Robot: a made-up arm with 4 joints.
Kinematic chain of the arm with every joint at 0, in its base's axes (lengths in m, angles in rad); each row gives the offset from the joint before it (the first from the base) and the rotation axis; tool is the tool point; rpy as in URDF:
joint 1: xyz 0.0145 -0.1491 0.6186 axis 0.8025 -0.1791 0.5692
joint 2: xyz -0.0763 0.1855 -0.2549 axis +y
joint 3: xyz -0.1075 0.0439 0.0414 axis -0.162 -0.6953 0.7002
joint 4: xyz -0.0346 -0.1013 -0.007 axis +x
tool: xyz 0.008 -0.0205 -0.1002 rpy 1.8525 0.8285 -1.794
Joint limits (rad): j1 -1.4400..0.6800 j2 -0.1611..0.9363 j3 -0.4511..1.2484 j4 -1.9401..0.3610
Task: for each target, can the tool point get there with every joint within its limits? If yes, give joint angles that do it. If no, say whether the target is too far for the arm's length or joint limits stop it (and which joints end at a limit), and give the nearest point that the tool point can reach.
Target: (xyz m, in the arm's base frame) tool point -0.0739 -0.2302 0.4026
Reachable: yes | joints -1.0468 0.3959 1.0036 -0.6717
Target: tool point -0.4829 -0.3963 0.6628
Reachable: no: joint limits stop it (at a limit: joint 1, joint 2) | nearest point -0.2628 -0.2139 0.4301 | short by 0.369 m
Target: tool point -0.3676 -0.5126 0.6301
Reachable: no: joint limits stop it (at a limit: joint 1, joint 2) | nearest point -0.2254 -0.2453 0.4289 | short by 0.364 m
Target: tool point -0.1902 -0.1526 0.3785
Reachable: yes | joints -1.2329 0.8032 0.2548 0.0452
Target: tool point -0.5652 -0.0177 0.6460
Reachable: no: joint limits stop it (at a limit: joint 1, joint 3, joint 4) | nearest point -0.2810 -0.0122 0.5081 | short by 0.316 m
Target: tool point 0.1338 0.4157 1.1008
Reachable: no: too far | nearest point 0.0018 -0.0103 0.5479 | short by 0.710 m
